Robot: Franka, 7 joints.
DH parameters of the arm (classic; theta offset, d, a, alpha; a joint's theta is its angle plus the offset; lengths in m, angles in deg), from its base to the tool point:
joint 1: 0 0.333 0 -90
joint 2: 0 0 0 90
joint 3: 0 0.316 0.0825 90
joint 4: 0 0 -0.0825 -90
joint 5: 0 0.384 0 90
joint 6: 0 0 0.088 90
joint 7: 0 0.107 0 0
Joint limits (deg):
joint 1: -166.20..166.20
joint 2: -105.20..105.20
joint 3: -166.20..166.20
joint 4: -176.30..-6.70
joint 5: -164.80..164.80
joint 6: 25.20..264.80
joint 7: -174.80..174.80
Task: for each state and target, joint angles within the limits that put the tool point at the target. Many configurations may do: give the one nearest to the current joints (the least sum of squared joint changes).
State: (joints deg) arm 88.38 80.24 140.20 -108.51 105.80 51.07 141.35
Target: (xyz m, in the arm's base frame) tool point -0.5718 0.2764 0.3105
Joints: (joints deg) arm 100.91 105.20 84.65 -101.90 115.12 55.80 141.35
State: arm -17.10 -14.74 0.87 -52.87 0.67 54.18 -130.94
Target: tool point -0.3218 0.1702 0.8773
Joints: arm -17.62 -64.06 9.38 -38.03 4.16 36.49 -130.94
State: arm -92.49 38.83 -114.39 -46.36 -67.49 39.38 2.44
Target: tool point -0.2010 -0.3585 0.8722
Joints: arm -85.93 52.80 -111.31 -41.61 -68.05 36.56 2.44
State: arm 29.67 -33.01 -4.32 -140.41 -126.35 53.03 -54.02
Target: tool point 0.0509 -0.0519 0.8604
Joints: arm 26.18 -63.47 4.52 -129.09 -129.09 44.06 -54.02
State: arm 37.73 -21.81 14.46 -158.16 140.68 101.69 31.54
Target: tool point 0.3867 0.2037 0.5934
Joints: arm 23.63 -28.27 -2.17 -142.12 144.60 101.25 31.54
